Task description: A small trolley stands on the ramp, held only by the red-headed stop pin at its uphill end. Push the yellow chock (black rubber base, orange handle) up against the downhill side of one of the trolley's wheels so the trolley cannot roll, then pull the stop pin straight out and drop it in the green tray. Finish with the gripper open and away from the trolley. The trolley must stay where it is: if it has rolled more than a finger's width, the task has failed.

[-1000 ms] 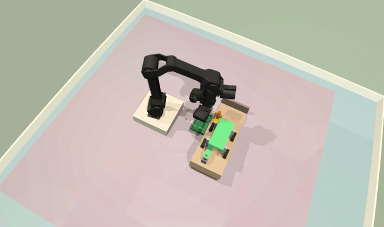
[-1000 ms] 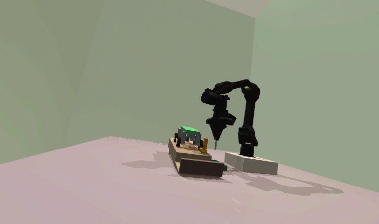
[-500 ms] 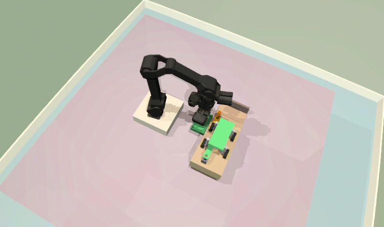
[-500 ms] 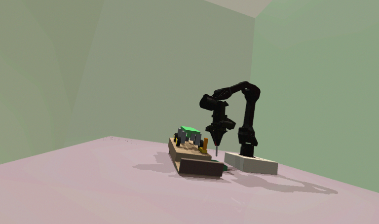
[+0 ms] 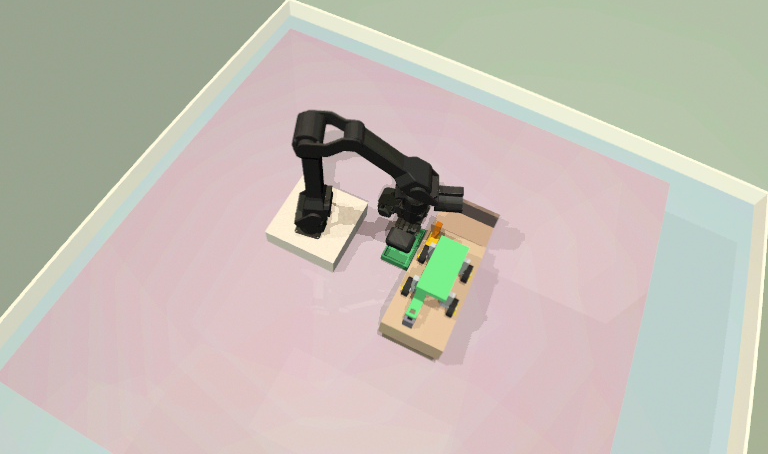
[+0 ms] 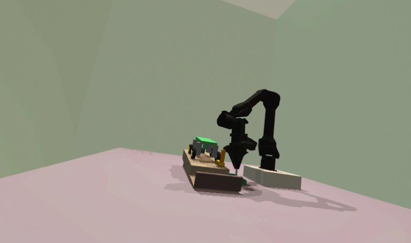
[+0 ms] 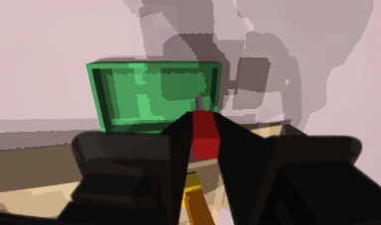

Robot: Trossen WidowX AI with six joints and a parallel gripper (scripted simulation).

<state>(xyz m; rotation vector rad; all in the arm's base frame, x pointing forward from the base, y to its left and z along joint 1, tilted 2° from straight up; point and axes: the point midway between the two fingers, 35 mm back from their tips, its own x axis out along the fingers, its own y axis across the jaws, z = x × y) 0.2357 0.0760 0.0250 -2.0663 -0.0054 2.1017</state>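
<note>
My gripper tip is now 3 cm to the left of the green tray and 6 cm above it. Also, from my gripper tip: yellow chock: 6 cm ahead, 4 cm to the right, 3 cm above; then red-headed stop pin: right at my gripper tip; then trolley: 10 cm ahead, 14 cm to the right, 5 cm above.
</note>
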